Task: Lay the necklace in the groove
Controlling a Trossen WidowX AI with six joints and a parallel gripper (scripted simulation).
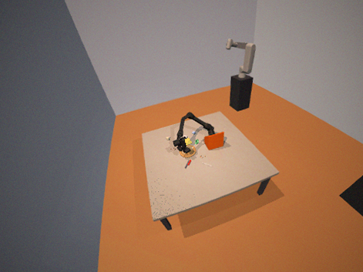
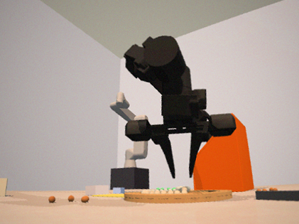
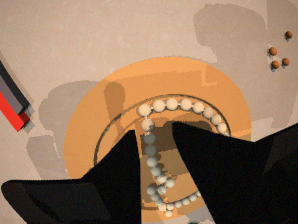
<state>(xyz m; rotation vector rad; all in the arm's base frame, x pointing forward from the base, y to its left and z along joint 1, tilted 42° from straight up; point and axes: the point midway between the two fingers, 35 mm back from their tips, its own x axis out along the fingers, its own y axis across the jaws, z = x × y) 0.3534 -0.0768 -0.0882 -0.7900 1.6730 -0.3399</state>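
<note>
Right now my gripper tip is 50 mm past the round wooden bead board, 30 mm to the left of it and 30 mm above it. From my gripper tip the other things lie so: tan cube: 120 mm ahead, 360 mm to the right, 20 mm below; then yellow flat piece: 100 mm behind, 200 mm to the right, 40 mm below; then red-handled tool: 10 mm ahead, 150 mm to the left, 30 mm below.
</note>
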